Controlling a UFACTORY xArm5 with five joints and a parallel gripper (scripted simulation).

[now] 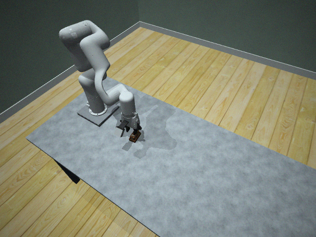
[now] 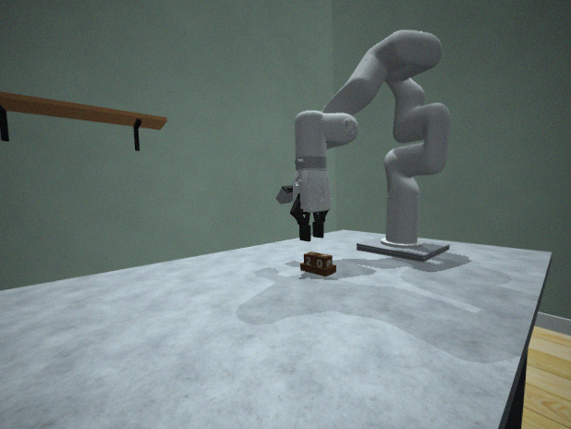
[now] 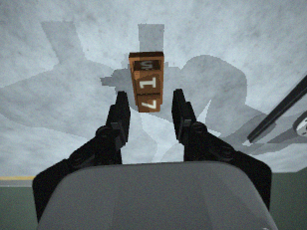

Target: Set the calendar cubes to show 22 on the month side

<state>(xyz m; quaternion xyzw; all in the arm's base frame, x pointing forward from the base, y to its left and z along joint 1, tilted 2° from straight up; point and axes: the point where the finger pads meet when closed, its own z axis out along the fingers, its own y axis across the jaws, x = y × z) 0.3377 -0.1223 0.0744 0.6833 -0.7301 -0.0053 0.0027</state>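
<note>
Right now my hand is 7 cm above the date cube. Round my hand: brown calendar tray 9 cm below, 2 cm to the left.
</note>
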